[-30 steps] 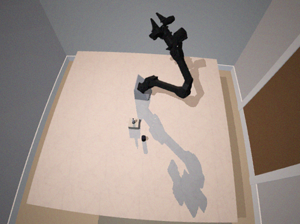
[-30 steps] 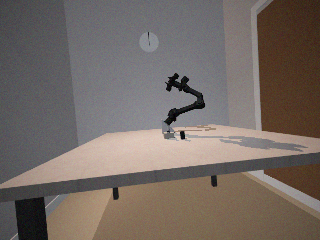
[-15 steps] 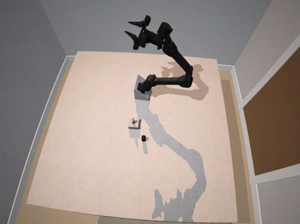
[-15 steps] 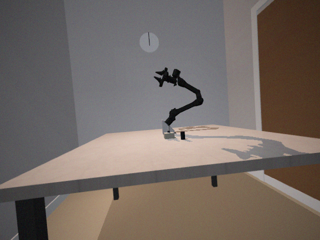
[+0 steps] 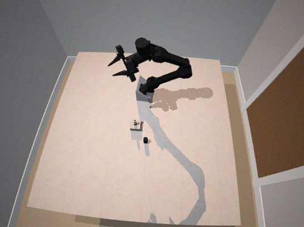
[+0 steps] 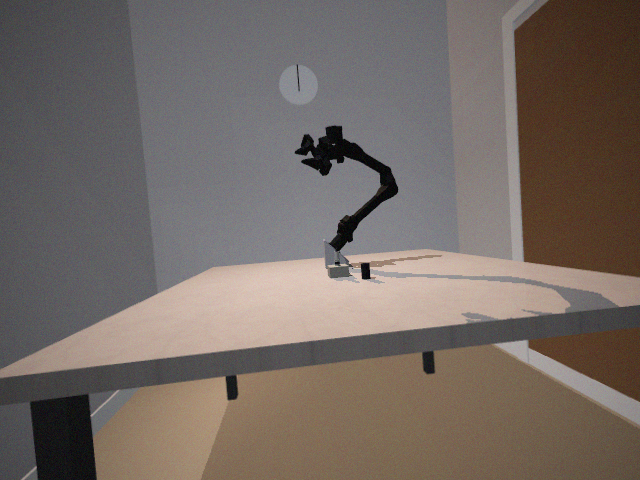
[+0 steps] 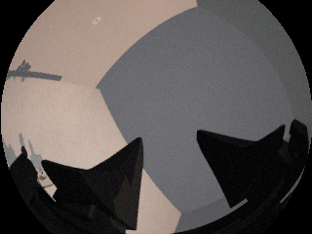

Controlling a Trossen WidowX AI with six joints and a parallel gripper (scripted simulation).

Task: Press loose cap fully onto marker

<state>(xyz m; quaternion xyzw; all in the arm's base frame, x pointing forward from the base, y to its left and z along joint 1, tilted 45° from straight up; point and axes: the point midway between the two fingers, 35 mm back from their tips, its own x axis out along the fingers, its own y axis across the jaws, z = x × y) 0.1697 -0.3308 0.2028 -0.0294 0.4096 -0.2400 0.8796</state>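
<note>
My gripper tip is 170 mm short of the dark cap, 200 mm to the right of it and 440 mm above it. Round my gripper tip: grey holder block 80 mm ahead, 120 mm to the left, 440 mm below.
</note>
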